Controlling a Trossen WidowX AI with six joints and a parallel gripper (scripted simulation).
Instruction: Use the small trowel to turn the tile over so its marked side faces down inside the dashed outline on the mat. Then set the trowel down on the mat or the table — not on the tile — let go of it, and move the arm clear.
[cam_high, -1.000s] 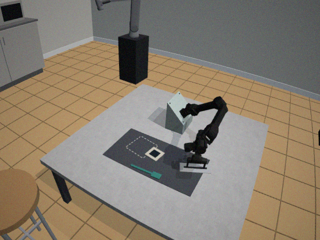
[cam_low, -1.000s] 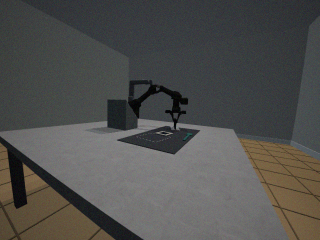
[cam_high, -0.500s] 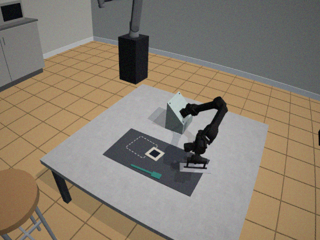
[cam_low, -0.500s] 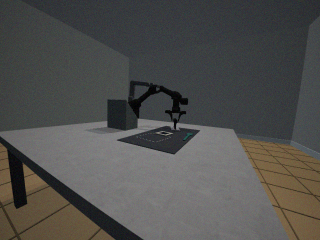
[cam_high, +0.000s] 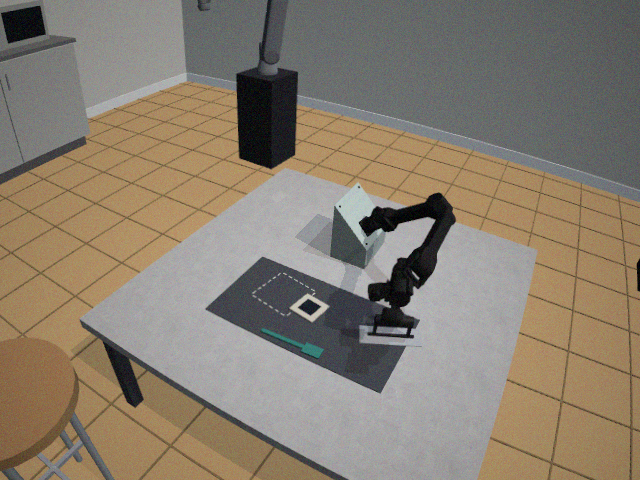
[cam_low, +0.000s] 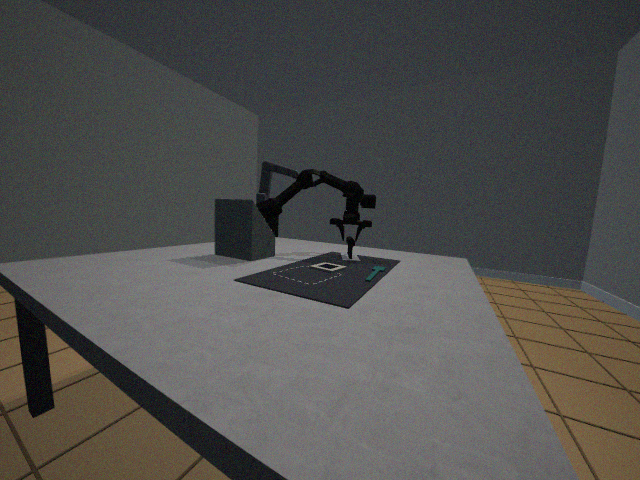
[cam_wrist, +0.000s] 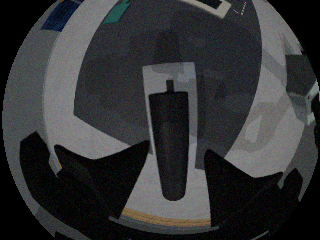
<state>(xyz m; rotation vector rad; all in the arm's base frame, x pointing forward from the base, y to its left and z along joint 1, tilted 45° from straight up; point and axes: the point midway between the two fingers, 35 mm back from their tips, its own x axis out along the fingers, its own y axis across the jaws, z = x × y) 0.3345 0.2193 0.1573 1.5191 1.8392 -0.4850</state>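
My gripper tip is now 3 cm above the black-handled tool, 1 cm to the left of it and 1 cm short of it. The rest, counted from my gripper tip: green flat tool 22 cm to the right, 20 cm ahead, 7 cm below; then tile 27 cm to the right, 7 cm below, 4 cm ahead; then dark mat 25 cm to the right, 9 cm below, 6 cm ahead.
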